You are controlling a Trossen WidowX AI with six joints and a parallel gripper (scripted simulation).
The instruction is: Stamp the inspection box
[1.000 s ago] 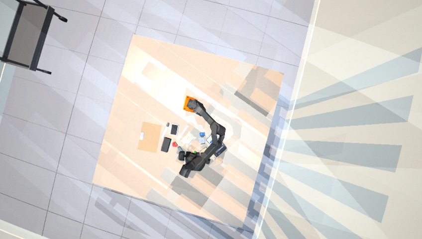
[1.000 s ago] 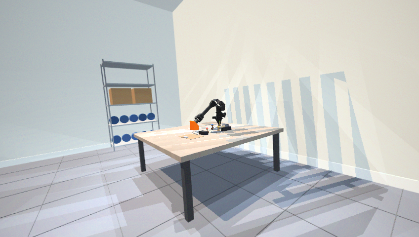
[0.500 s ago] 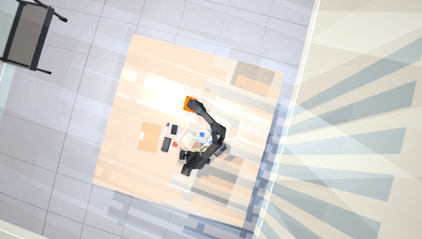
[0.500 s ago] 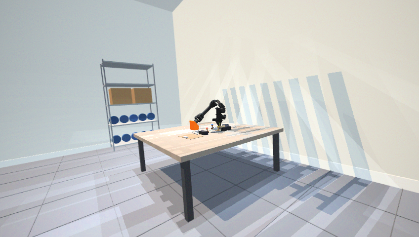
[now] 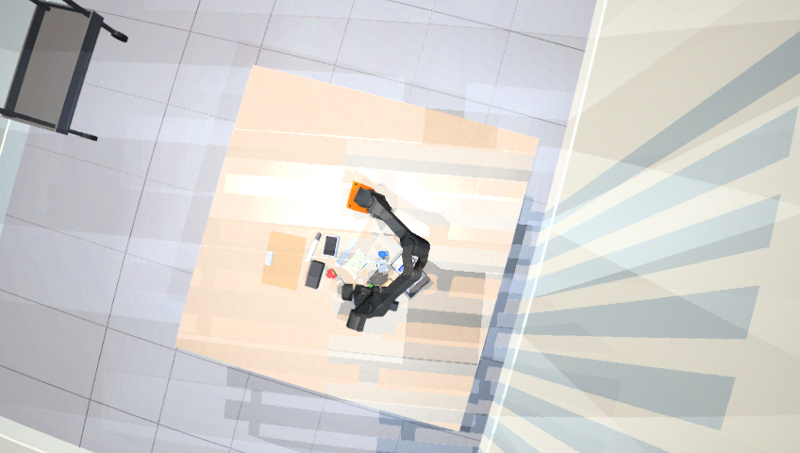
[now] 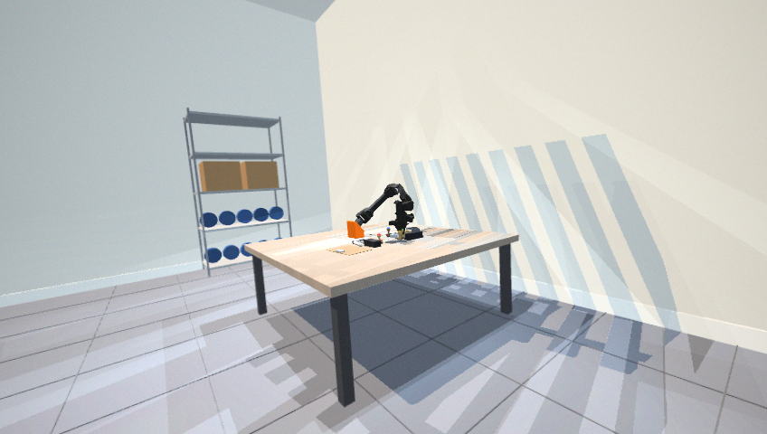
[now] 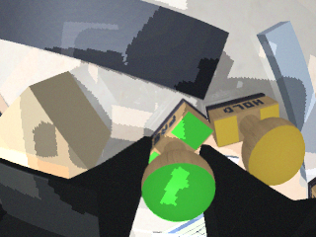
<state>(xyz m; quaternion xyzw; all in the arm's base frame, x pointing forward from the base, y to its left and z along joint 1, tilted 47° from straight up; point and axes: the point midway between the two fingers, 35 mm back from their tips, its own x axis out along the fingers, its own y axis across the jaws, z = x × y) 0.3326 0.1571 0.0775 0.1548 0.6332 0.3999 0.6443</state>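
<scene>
Now: the pass stamp right at my gripper tip. The rest, counted from my gripper tip: long dark bar (7 cm to the left, 4 cm ahead, 1 cm below); tan block (7 cm to the left, 4 cm behind, 1 cm below); card (9 cm to the right, 7 cm behind, 3 cm below).
</scene>
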